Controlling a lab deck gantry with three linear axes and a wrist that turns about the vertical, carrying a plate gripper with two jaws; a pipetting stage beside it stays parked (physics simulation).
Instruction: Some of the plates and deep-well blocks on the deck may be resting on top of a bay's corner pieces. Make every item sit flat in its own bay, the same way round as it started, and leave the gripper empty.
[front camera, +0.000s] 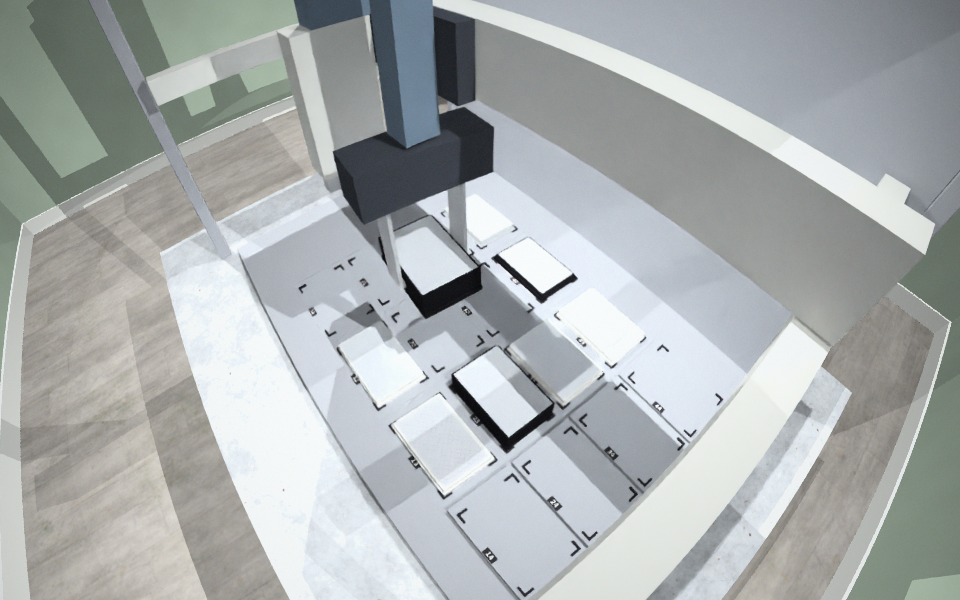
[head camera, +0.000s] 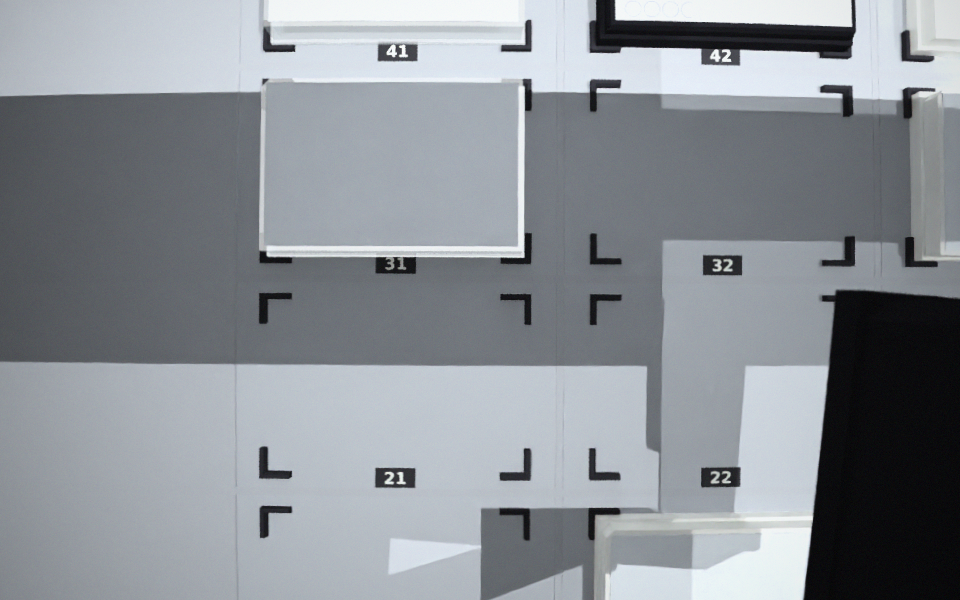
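Pixels of known places: gripper, fingertip midpoint: (front camera: 428, 265); robot's base at its link origin: (front camera: 300, 288).
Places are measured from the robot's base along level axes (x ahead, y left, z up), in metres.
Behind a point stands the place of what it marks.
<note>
My gripper (front camera: 429, 267) {y 0.147, x 0.235, z 0.160 m} is shut on a black deep-well block with a white top (front camera: 438, 256) {y 0.153, x 0.253, z 0.186 m} (head camera: 892, 452) {y 0.167, x 0.175, z 0.159 m}, held above the deck, turned slightly relative to the bays. The fingertips do not show in the head view. A low black plate (front camera: 534, 266) {y 0.358, x 0.233, z 0.014 m} (head camera: 734, 11) {y 0.332, x 0.228, z 0.014 m} at bay 42 looks slightly askew over its corner pieces. A white plate (head camera: 392, 166) {y 0.255, x 0.065, z 0.014 m} is at bay 31, its left edge over the left corner pieces; I cannot tell whether it is raised. Another black block (front camera: 502, 392) {y 0.146, x 0.396, z 0.042 m} is at bay 23. White plates are at bays 41 (front camera: 484, 217) {y 0.370, x 0.075, z 0.014 m} (head camera: 392, 11) {y 0.330, x 0.064, z 0.014 m} and 12 (front camera: 382, 365) {y 0.042, x 0.241, z 0.014 m} (head camera: 722, 566) {y 0.066, x 0.222, z 0.014 m}.
More white plates are at bays 13 (front camera: 443, 442) {y 0.044, x 0.397, z 0.014 m}, 33 (front camera: 555, 364) {y 0.248, x 0.400, z 0.014 m} (head camera: 928, 169) {y 0.259, x 0.330, z 0.008 m} and 43 (front camera: 601, 325) {y 0.358, x 0.396, z 0.014 m} (head camera: 938, 24) {y 0.330, x 0.331, z 0.014 m}. Bays 21, 22 and 32 show corner pieces near the held block. A dark pipetting stage (front camera: 455, 60) stands behind the gripper column, and a tall wall bounds the deck.
</note>
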